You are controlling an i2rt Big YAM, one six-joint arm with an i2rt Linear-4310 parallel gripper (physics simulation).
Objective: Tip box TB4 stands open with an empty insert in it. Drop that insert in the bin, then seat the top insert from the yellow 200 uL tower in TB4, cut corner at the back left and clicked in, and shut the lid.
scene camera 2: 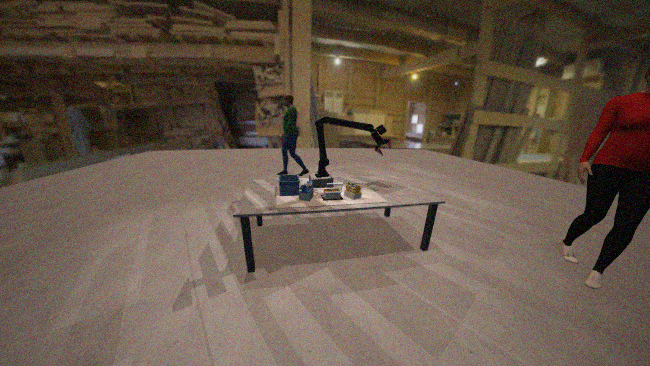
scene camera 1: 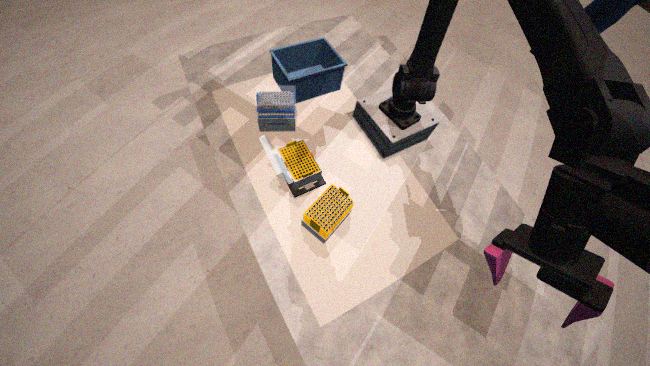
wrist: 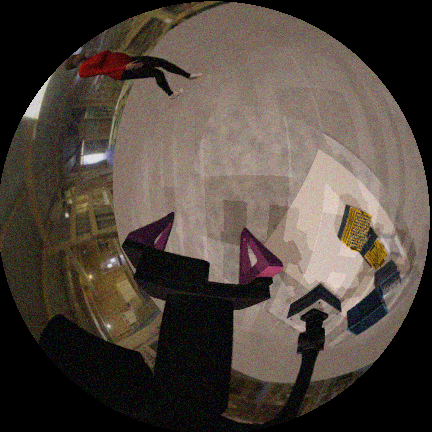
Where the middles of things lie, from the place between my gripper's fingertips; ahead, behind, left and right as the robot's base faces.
My hand is 820 mm to the left of the blue bin [scene camera 1: 315,68], 290 mm above it and 180 mm past it.
